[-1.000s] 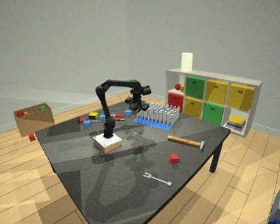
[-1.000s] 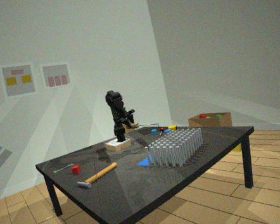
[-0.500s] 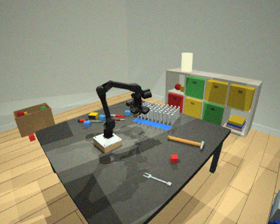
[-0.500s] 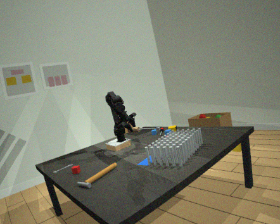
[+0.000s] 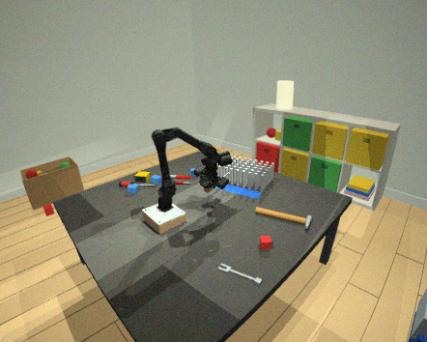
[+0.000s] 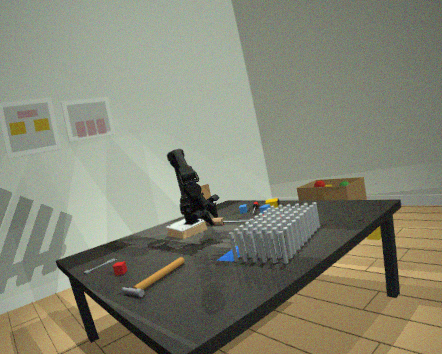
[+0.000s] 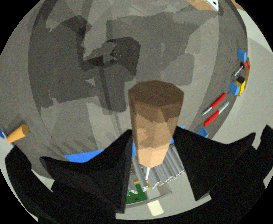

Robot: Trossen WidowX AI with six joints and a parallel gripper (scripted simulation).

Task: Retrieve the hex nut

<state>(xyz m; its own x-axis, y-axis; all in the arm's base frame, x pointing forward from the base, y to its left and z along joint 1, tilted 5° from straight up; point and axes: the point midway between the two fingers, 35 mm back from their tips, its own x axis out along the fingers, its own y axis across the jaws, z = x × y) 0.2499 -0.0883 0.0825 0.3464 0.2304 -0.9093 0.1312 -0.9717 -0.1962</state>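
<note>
The blue taped strip is 18 cm ahead of my gripper tip, 1 cm to the right of it and 9 cm below it. From my gripper tip the other things lie so: hook tool (11 cm ahead, 1 cm to the left); red cube (17 cm behind, 43 cm to the right, 7 cm below); yellow block (6 cm behind, 56 cm to the left, 7 cm below).
</note>
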